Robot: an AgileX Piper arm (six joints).
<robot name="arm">
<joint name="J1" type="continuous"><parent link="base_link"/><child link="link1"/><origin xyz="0 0 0.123"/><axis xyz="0 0 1"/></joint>
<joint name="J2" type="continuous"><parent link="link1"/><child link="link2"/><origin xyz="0 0 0" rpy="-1.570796 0 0"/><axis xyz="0 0 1"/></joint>
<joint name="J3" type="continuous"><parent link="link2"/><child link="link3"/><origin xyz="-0.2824 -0.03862 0"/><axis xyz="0 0 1"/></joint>
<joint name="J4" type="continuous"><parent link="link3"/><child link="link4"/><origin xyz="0.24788 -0.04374 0" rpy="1.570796 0 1.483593"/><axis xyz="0 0 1"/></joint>
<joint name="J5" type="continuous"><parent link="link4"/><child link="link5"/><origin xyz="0 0 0" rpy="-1.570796 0 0"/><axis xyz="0 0 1"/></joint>
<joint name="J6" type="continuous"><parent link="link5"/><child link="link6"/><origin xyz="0 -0.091 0" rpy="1.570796 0 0"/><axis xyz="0 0 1"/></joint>
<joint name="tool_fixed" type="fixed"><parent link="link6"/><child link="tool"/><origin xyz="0 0 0"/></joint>
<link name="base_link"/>
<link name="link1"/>
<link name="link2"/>
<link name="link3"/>
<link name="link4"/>
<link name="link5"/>
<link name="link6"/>
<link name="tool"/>
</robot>
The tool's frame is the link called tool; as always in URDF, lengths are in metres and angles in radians. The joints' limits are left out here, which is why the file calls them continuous.
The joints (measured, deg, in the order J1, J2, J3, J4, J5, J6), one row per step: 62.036 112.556 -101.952 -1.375 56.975 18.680; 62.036 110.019 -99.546 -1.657 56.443 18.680; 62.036 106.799 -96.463 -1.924 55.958 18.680; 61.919 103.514 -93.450 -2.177 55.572 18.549; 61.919 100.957 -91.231 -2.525 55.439 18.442; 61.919 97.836 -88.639 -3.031 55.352 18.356; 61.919 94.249 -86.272 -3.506 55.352 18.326; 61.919 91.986 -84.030 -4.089 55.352 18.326; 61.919 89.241 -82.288 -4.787 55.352 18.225; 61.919 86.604 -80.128 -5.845 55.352 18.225; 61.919 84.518 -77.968 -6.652 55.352 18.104; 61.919 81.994 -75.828 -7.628 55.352 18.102; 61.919 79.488 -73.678 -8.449 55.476 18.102; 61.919 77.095 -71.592 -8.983 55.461 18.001; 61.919 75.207 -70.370 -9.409 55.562 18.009
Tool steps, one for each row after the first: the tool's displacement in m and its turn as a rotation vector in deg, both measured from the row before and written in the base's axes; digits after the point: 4 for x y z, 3 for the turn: -0.0044 -0.0091 0.0072 0.454 -0.558 0.041; -0.0060 -0.0121 0.0082 0.425 -0.525 0.040; -0.0056 -0.0130 0.0081 0.430 -0.585 0.034; -0.0049 -0.0102 0.0062 0.224 -0.572 0.128; -0.0060 -0.0127 0.0074 0.283 -0.771 0.118; -0.0069 -0.0142 0.0107 0.845 -1.006 0.055; -0.0045 -0.0101 0.0023 -0.256 -0.524 0.030; -0.0050 -0.0113 0.0073 0.526 -1.132 0.115; -0.0047 -0.0117 0.0039 -0.077 -1.158 0.032; -0.0040 -0.0097 0.0003 -0.486 -0.730 0.122; -0.0046 -0.0113 0.0024 -0.121 -1.042 0.025; -0.0048 -0.0113 0.0016 -0.181 -0.834 -0.003; -0.0048 -0.0105 0.0009 -0.005 -0.666 0.091; -0.0037 -0.0081 0.0025 0.302 -0.639 -0.021
